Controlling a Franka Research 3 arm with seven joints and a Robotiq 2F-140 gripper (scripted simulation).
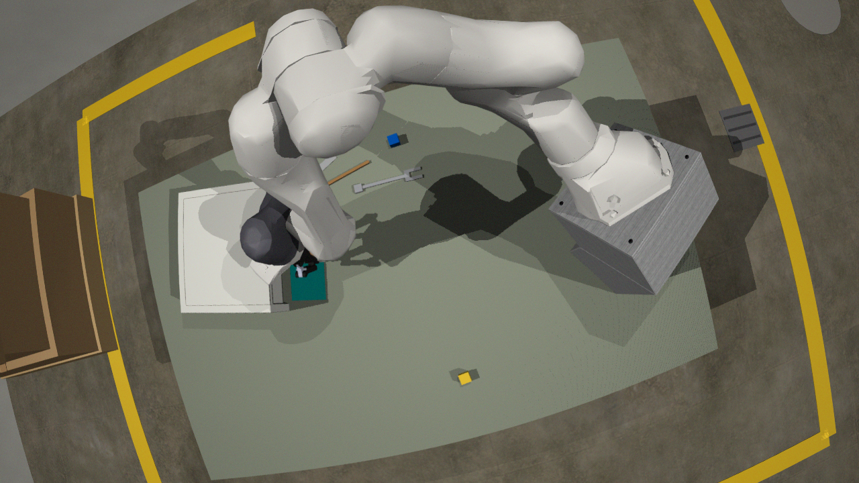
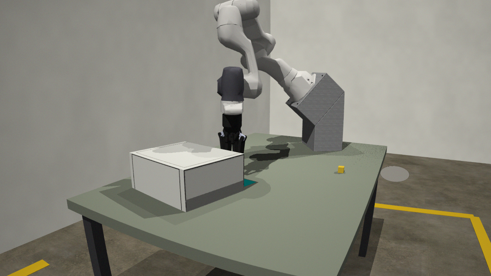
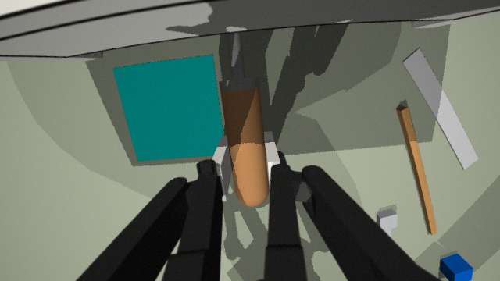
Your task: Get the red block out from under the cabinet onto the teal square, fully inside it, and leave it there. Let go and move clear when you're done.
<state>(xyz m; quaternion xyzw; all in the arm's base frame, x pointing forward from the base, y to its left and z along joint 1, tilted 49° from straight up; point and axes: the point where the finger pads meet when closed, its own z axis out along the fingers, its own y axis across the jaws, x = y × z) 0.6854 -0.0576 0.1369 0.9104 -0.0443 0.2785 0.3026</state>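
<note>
The teal square is 6 cm ahead of my hand, 5 cm to the left of it and 4 cm below it. From my hand the other things lie so: grey hook tool 14 cm ahead, 2 cm below; grey strip 5 cm behind, 20 cm to the right, 4 cm below; wooden stick 11 cm behind, 16 cm to the right, 3 cm below.
</note>
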